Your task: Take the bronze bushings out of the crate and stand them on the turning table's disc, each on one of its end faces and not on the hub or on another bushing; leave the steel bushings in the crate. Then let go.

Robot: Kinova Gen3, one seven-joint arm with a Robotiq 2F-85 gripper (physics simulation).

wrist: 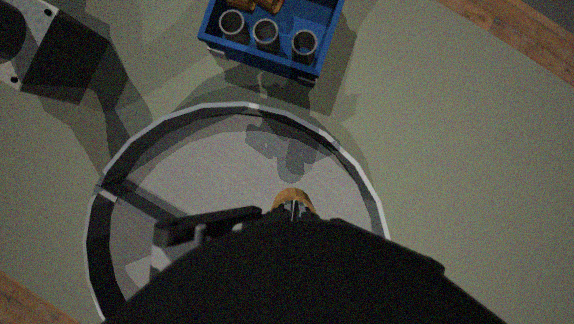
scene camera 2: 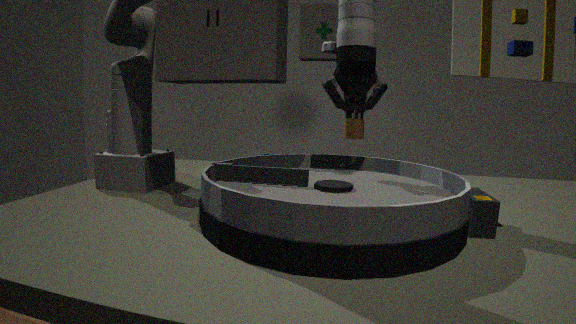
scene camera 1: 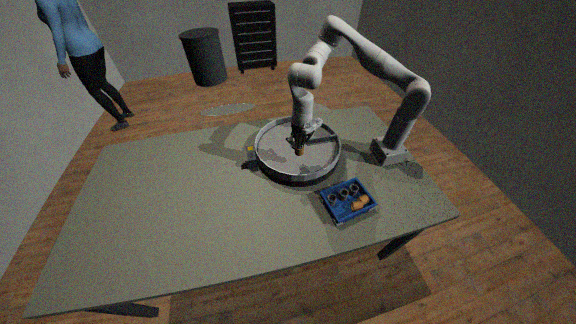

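Pixels of known places: gripper, between the fingertips: (wrist: pixel 292 210) (scene camera 2: pixel 353 132) (scene camera 1: pixel 299 150); arm's base, origin of its link: (scene camera 2: pixel 131 152) (scene camera 1: pixel 391 143).
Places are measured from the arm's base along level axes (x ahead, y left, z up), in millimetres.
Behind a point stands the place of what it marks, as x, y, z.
My gripper (scene camera 1: pixel 299 144) @(489, 6, 63) (scene camera 2: pixel 354 116) (wrist: pixel 292 210) @(489, 6, 63) is shut on a bronze bushing (scene camera 1: pixel 299 152) @(494, 24, 72) (scene camera 2: pixel 354 129) @(490, -13, 69) (wrist: pixel 291 193) @(479, 22, 79), which hangs upright below the fingertips. It is above the turning table's disc (scene camera 1: pixel 277 140) @(553, -173, -23) (scene camera 2: pixel 367 179) @(520, -19, -23) (wrist: pixel 200 165) @(355, -26, -23), higher than the rim in scene camera 2. The dark hub (scene camera 2: pixel 333 186) @(463, -135, -15) is hidden behind the gripper in the wrist view. The blue crate (scene camera 1: pixel 359 213) @(308, 289, -58) (wrist: pixel 280 65) @(386, 158, -31) holds two bronze bushings (scene camera 1: pixel 360 202) @(294, 254, -34) lying close together on their sides; they are partly cut off in the wrist view. Three steel bushings (wrist: pixel 270 46) @(355, 181, -41) stand upright in a row in the crate.
A raised rim (scene camera 1: pixel 261 163) @(655, -25, -11) (scene camera 2: pixel 340 220) @(484, -323, -10) surrounds the disc. A straight divider bar (scene camera 1: pixel 322 138) @(334, -110, 1) (scene camera 2: pixel 265 175) @(348, -118, -8) (wrist: pixel 150 200) @(312, -110, -23) runs inward from it. A dark block with a yellow mark (scene camera 2: pixel 484 220) @(696, -161, -48) is beside the rim. The robot's base (scene camera 1: pixel 389 152) @(45, 53, -1) (scene camera 2: pixel 135 172) @(51, -59, -32) stands on the table. A person (scene camera 1: pixel 82 40) stands beyond the table.
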